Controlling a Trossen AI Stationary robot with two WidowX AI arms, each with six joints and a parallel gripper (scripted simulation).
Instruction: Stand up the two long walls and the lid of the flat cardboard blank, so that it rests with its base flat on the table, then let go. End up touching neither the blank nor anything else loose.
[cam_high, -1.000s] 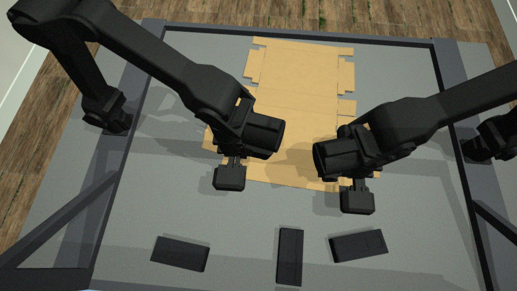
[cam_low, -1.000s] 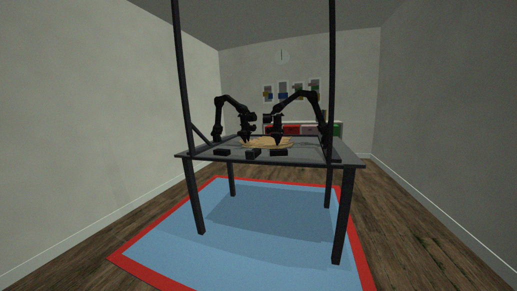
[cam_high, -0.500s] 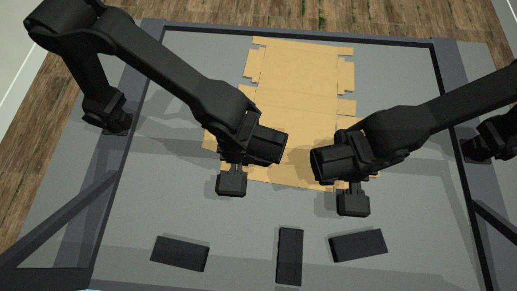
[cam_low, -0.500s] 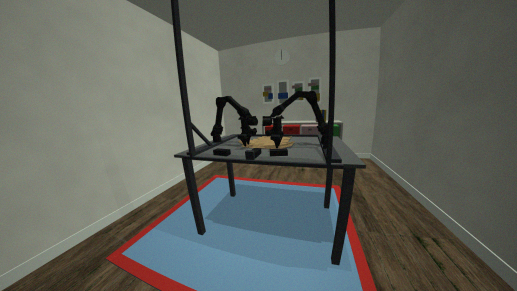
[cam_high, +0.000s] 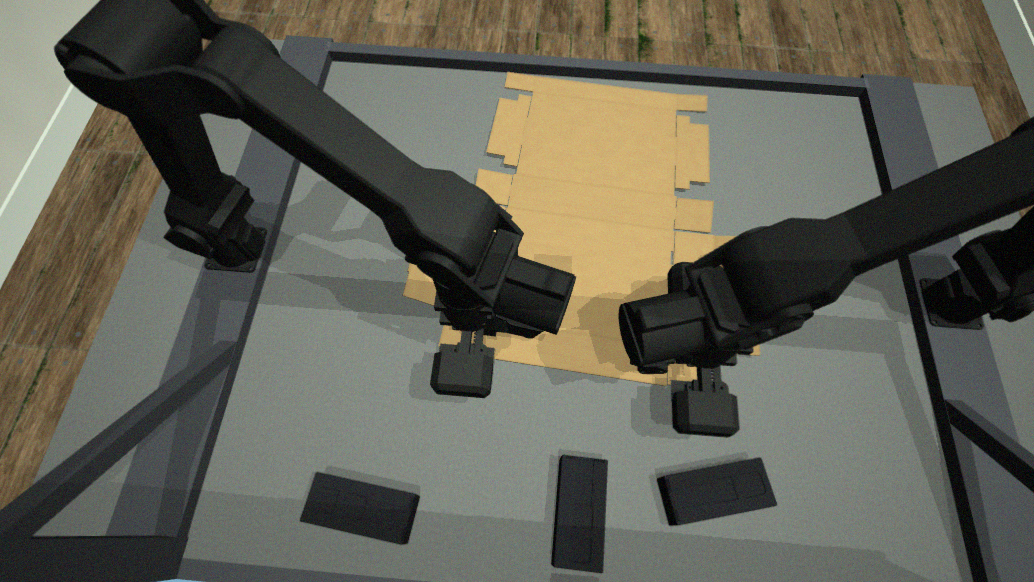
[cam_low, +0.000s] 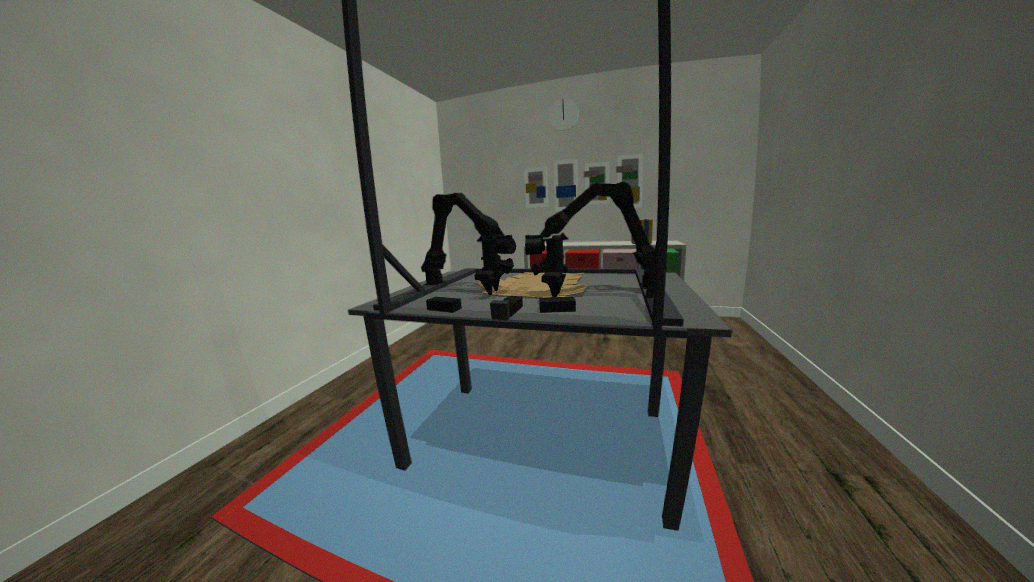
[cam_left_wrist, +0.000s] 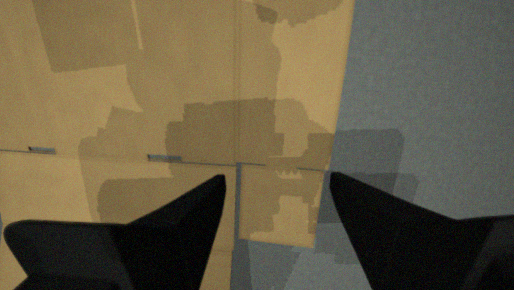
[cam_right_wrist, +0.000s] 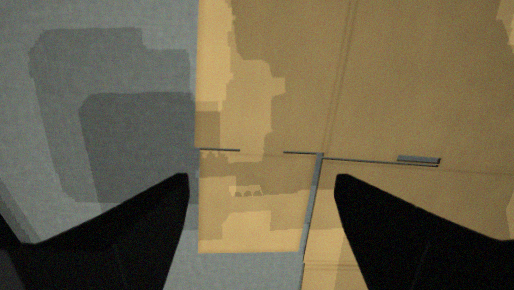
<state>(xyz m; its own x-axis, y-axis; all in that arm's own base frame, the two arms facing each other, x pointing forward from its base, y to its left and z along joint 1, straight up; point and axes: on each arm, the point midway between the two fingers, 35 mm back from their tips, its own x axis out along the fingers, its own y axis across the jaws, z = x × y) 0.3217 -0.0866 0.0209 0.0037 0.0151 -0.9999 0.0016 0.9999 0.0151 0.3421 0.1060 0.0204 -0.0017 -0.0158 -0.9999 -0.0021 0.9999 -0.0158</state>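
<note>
Right now the corner flap is 3 cm below my left hand and 2 cm to the left of it. Round my left hand: dark frame rail (46 cm ahead, 14 cm to the right, 3 cm below).
</note>
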